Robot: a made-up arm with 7 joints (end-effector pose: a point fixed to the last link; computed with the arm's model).
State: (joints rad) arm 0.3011 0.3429 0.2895 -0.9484 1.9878 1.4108 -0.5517
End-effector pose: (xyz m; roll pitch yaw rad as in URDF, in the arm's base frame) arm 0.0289 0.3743 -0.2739 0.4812 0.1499 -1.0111
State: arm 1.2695 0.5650 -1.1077 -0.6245 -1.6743 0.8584 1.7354
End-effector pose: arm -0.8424 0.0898 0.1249 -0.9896 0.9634 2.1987
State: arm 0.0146 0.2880 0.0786 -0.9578 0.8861 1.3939 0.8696
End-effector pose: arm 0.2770 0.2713 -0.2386 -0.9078 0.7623 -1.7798
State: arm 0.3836 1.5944 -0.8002 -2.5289 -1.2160 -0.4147 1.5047
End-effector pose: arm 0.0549 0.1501 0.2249 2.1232 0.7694 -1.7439
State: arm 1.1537 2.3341 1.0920 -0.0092 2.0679 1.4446 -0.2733
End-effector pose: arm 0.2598 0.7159 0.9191 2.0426 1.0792 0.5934
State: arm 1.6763 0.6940 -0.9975 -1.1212 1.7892 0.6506 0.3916
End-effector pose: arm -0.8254 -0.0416 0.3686 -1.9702 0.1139 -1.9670
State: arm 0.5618 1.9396 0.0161 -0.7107 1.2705 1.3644 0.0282
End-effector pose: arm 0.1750 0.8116 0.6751 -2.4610 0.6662 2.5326
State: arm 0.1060 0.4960 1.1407 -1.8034 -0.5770 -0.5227 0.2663
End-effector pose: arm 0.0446 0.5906 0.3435 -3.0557 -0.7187 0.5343
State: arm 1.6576 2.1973 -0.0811 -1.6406 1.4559 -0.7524 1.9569
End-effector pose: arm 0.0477 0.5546 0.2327 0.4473 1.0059 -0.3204
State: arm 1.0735 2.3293 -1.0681 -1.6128 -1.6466 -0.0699 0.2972
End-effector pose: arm -0.1005 0.6232 0.4037 1.2497 0.7345 2.1210
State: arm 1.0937 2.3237 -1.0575 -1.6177 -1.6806 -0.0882 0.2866
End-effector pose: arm -0.1069 0.6197 0.4001 1.3239 0.7298 2.1584
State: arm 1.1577 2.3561 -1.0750 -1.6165 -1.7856 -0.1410 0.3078
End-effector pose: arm -0.1182 0.6211 0.4216 1.5028 0.6247 2.2359
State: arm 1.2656 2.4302 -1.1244 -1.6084 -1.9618 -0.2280 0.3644
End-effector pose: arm -0.1247 0.6269 0.4712 1.7417 0.4032 2.2857
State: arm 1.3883 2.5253 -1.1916 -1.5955 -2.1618 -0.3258 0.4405
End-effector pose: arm -0.1117 0.6336 0.5323 1.9784 0.1423 2.2485
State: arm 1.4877 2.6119 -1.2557 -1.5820 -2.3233 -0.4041 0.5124
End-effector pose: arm -0.0821 0.6381 0.5816 2.1755 -0.0538 2.1515
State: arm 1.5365 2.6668 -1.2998 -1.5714 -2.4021 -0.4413 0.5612
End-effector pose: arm -0.0548 0.6400 0.6089 2.2762 -0.1488 2.0709
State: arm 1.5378 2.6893 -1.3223 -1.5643 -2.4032 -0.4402 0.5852
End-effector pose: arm -0.0403 0.6409 0.6203 2.2683 -0.1759 2.0433
